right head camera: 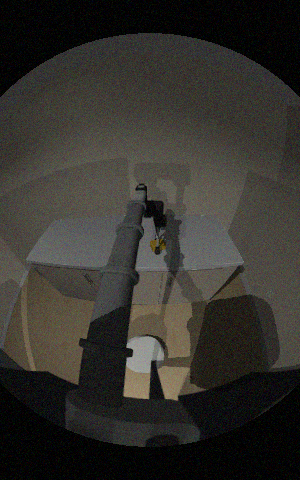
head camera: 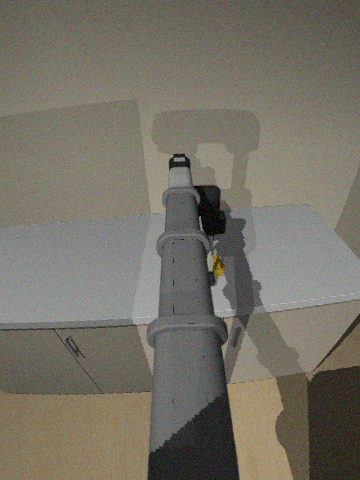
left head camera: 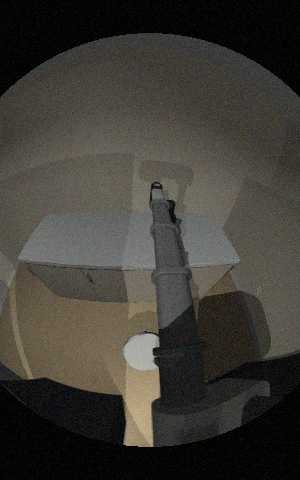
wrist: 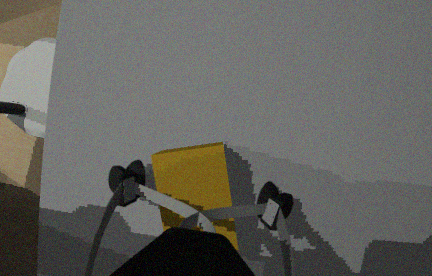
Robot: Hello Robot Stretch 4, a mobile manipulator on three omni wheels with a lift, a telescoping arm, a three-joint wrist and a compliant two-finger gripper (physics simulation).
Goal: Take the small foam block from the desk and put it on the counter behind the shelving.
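Places are measured from the robot's base along level axes (x ahead, y left, z up), in metres.
Pixels of known places: gripper, fingertip midpoint: (right head camera: pixel 156 246) (wrist: pixel 202 186); robot's base at its link origin: (right head camera: pixel 143 353) (left head camera: pixel 143 350).
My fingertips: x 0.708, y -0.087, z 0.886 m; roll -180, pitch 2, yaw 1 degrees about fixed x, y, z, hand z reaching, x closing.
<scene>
Ahead of a thing's pixels: the offset from my fingertips to its top centre. "pt": to the spot under its first point. Level surfaces: height alone.
The small foam block {dx -0.002, dy -0.006, dz +0.042 m} (head camera: pixel 218 265) (right head camera: pixel 154 243) (wrist: pixel 192 177) is yellow and rests on the pale grey counter {dz -0.003 m} (head camera: pixel 75 270) (left head camera: pixel 80 240) (right head camera: pixel 85 240) (wrist: pixel 300 100). My gripper (wrist: pixel 202 186) is open around it. In the wrist view the fingertips stand apart from the block, one on each side, with a gap at each. The gripper's body and palm hide the block's near end there. In the head view my arm hides part of the gripper. The block does not show in the left head view. The shelving cannot be made out.
A plain wall (head camera: pixel 75 165) rises right behind the counter. The counter front has cabinet doors with a handle {pt dx -0.179, dy +0.522, dz -0.211 m} (head camera: pixel 74 346). A round white object (left head camera: pixel 141 351) (right head camera: pixel 142 354) (wrist: pixel 30 75) stands on the wooden floor before the counter. The arm's shadow falls across the counter.
</scene>
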